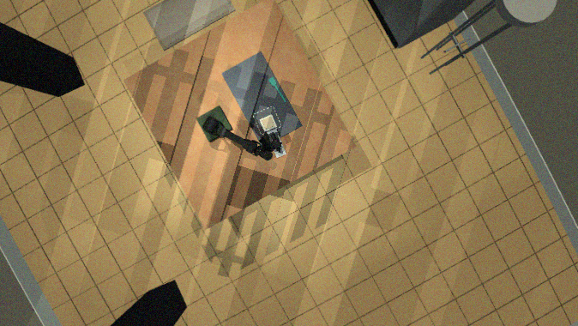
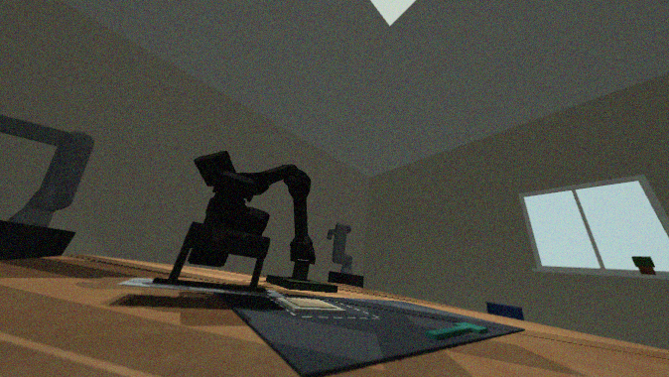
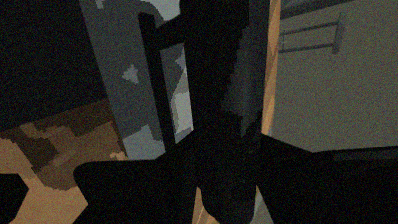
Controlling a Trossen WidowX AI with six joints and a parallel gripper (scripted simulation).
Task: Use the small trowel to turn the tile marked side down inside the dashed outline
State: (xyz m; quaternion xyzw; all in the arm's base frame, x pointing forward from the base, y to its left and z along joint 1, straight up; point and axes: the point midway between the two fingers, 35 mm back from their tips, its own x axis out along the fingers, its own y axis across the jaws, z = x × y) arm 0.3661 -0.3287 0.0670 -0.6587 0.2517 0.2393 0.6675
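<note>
Now: the teal T-shaped tool 14 cm ahead of my gripper tip, 40 cm to the left of it and 6 cm below it. Also, from my gripper tip: mat: 1 cm ahead, 37 cm to the left, 8 cm below; tile: 2 cm behind, 18 cm to the left, 6 cm below.
</note>
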